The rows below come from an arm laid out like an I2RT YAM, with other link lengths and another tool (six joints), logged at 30 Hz.
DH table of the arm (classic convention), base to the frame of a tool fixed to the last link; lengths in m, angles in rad. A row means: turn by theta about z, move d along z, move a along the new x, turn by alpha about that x. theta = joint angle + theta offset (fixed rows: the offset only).
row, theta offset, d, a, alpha
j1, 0, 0.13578, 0.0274, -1.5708
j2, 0, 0, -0.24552, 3.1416
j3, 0.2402, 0, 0.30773, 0
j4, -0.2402, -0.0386, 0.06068, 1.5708
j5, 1.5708, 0.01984, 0, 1.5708
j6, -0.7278, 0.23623, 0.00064, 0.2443
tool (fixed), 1.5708, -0.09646, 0, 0
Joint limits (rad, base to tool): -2.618..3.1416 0..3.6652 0..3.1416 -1.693..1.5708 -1.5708..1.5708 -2.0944..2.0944
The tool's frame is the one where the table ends.
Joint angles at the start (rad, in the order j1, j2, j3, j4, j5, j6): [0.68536, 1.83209, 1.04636, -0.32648, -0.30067, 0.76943]
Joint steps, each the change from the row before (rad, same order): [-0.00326, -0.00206, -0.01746, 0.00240, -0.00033, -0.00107]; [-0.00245, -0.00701, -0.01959, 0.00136, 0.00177, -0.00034]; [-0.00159, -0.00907, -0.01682, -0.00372, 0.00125, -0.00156]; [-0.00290, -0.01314, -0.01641, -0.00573, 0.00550, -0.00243]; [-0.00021, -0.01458, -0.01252, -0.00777, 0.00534, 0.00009]
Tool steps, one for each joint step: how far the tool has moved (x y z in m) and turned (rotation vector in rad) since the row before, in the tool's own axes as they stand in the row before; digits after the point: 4 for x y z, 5 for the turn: [0.0067, -0.0020, -0.0004, 0.00287, 0.01149, 0.00504]; [0.0064, -0.0016, -0.0014, 0.00435, 0.00994, 0.00417]; [0.0055, -0.0009, -0.0021, 0.00303, 0.01045, 0.00254]; [0.0043, -0.0016, -0.0031, 0.00742, 0.00758, 0.00096]; [0.0027, -0.0002, -0.0034, 0.00591, 0.00522, 0.00049]
